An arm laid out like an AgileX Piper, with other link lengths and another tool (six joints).
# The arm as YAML. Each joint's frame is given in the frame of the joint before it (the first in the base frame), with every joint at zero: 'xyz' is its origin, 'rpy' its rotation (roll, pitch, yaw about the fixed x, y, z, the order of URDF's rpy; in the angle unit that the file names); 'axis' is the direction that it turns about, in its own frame. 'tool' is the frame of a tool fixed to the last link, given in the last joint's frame.
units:
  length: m
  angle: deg
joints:
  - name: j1
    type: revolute
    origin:
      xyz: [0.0, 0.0, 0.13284]
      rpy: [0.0, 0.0, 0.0]
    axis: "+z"
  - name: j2
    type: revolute
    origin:
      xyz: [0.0, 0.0, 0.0]
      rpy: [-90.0, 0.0, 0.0]
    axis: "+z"
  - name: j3
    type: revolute
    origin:
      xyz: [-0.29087, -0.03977, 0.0]
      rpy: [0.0, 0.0, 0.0]
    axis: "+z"
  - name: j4
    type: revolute
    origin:
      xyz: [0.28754, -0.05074, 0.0]
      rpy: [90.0, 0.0, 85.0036]
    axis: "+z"
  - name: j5
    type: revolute
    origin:
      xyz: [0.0, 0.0, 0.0]
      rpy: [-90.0, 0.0, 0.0]
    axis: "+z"
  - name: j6
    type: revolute
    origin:
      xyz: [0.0, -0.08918, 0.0]
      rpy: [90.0, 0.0, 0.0]
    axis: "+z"
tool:
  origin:
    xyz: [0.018, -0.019, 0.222]
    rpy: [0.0, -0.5, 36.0]
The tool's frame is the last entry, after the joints.
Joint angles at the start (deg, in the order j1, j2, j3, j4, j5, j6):
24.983 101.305 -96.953 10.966 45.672 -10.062
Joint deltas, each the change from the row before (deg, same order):
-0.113 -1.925 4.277 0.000 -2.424 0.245
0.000 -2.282 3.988 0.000 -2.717 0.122
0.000 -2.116 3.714 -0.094 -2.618 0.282
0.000 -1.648 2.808 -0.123 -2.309 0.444
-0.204 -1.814 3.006 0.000 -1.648 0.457
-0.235 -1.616 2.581 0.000 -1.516 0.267
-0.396 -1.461 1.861 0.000 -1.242 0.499
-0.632 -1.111 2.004 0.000 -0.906 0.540
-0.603 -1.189 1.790 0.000 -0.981 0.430
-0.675 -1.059 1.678 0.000 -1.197 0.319
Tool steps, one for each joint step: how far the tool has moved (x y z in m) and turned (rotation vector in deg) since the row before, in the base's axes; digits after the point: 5 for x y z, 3 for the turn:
-0.00623 -0.00598 -0.00883 0.151 0.076 -0.744
-0.00542 -0.00468 -0.00194 0.456 -0.831 -0.600
-0.00496 -0.00479 -0.00199 0.463 -0.820 -0.678
-0.00278 -0.00361 -0.00006 0.594 -0.891 -0.713
-0.00564 -0.00613 -0.00287 0.437 -0.215 -0.808
-0.00438 -0.00580 -0.00170 0.355 -0.384 -0.688
-0.00215 -0.00613 0.00200 0.633 -0.561 -0.944
-0.00279 -0.00849 -0.00412 0.333 0.206 -1.141
-0.00203 -0.00784 -0.00122 0.403 -0.179 -1.054
-0.00054 -0.00810 -0.00065 0.393 -0.409 -1.094

